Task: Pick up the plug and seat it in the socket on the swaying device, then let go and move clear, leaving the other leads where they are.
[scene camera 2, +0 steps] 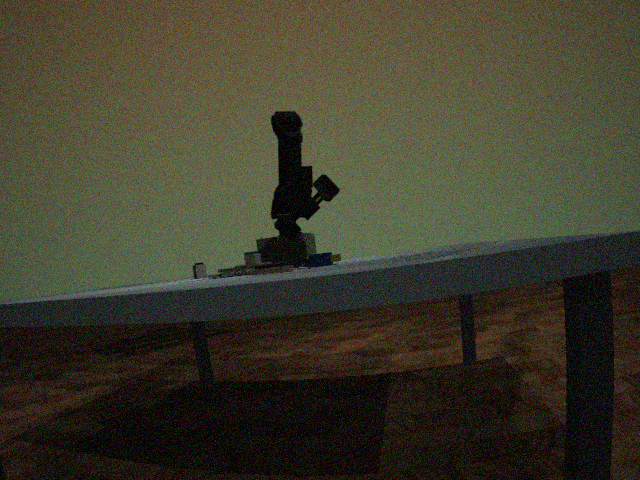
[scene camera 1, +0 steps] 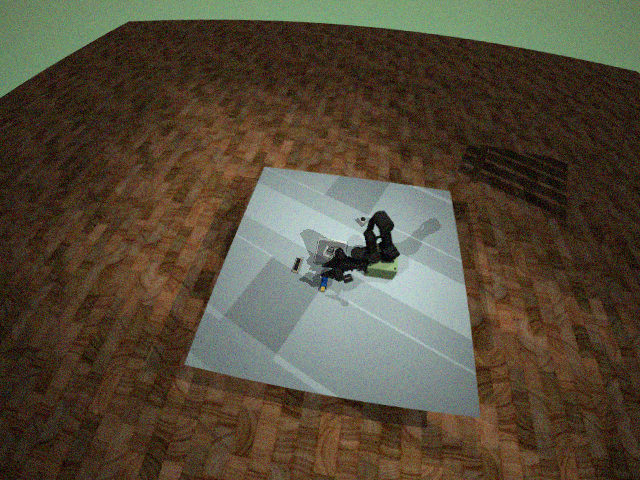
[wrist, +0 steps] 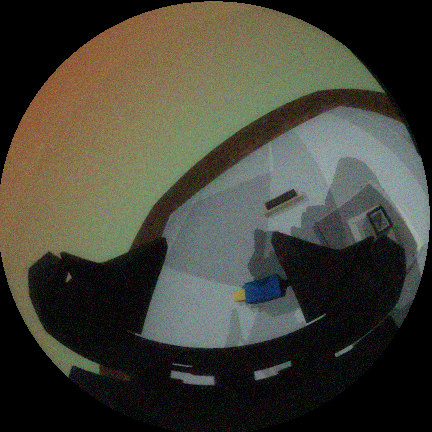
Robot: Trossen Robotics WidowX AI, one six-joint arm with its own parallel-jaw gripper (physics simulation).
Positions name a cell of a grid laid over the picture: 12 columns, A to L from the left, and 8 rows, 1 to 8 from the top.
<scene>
My gripper (scene camera 2: F4) is open, holding nothing. Also in view: a blue plug (wrist: H6).
My gripper shows as well in the wrist view (wrist: G5).
</scene>
